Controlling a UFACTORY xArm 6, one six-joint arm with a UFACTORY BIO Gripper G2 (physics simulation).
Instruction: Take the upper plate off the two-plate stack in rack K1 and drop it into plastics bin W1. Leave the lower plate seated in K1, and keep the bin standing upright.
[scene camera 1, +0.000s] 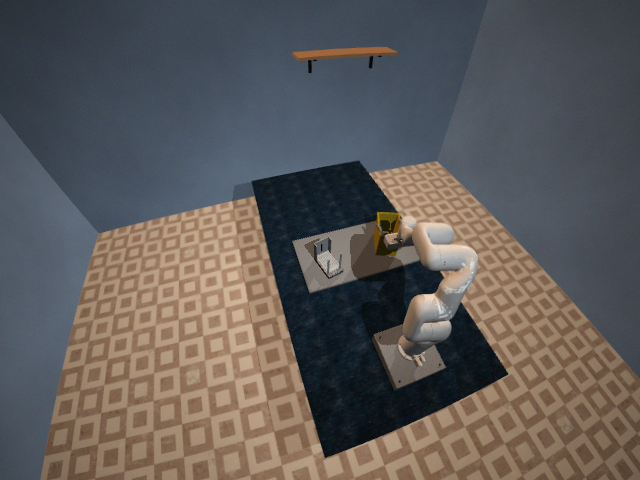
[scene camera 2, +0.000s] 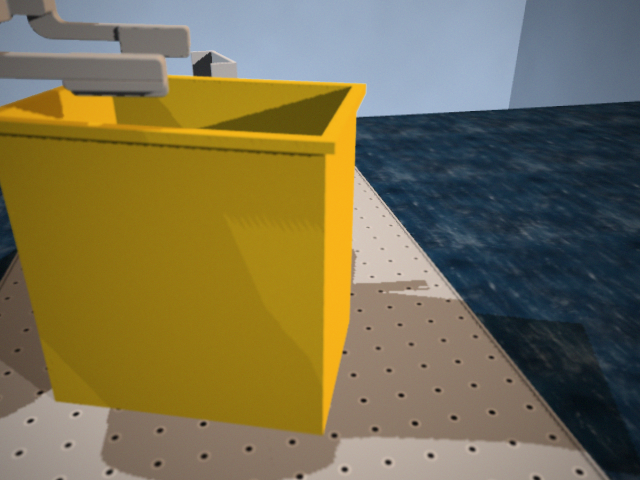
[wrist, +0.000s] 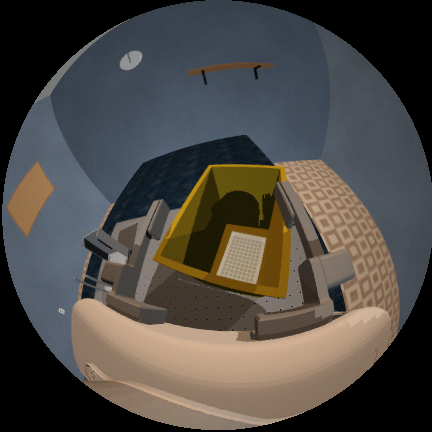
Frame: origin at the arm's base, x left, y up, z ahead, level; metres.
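Seen in the pictures: end effector, tool point: (scene camera 1: 390, 225) (scene camera 2: 139, 55) (wrist: 215, 211); arm's base, origin of the base link: (scene camera 1: 411, 347).
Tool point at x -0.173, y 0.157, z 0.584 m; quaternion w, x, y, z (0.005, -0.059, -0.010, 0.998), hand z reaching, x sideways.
Pixels of each thing's top centre, then the offset from my tool point to it. Level surfaces: height alone.
- Yellow bin W1, middle of its top: (scene camera 2: 195, 99) (wrist: 232, 202) (scene camera 1: 389, 223) dx -0.018, dy -0.021, dz +0.028 m
- pale gridded plate, middle of its top: (wrist: 241, 258) dx -0.019, dy -0.185, dz +0.014 m
- Rack K1, middle of its top: (wrist: 83, 256) (scene camera 1: 329, 249) dx +0.355, dy -0.058, dz -0.001 m
- white plate, middle of its top: (wrist: 112, 268) (scene camera 1: 327, 260) dx +0.357, dy -0.167, dz +0.008 m
- perforated board, its level: dy -0.201 m
- dark blue mat, its level: dy -0.214 m
Yellow bin W1 (scene camera 1: 381, 245) (scene camera 2: 180, 258) (wrist: 187, 220) stands upright on the perforated board. A pale gridded plate (wrist: 242, 257) lies inside it, low down, in the wrist view; the bin's wall hides it in scene camera 2. My gripper (scene camera 1: 388, 233) (scene camera 2: 140, 59) (wrist: 222, 212) is open and empty, its fingers spread at rim height over the bin's mouth. Rack K1 (scene camera 1: 323, 246) (wrist: 102, 245) stands at the board's left part, and its upper part shows behind the bin in scene camera 2. A white plate (scene camera 1: 327, 261) (wrist: 118, 257) sits in the rack.
The perforated board (scene camera 1: 315, 281) (scene camera 2: 403, 413) lies on a dark blue mat (scene camera 1: 330, 335) (scene camera 2: 516, 206). The arm's base plate (scene camera 1: 408, 374) is at the mat's near part. An orange shelf (scene camera 1: 344, 53) (wrist: 230, 67) hangs high on the far wall. Thin upright posts stand at the rack's near end.
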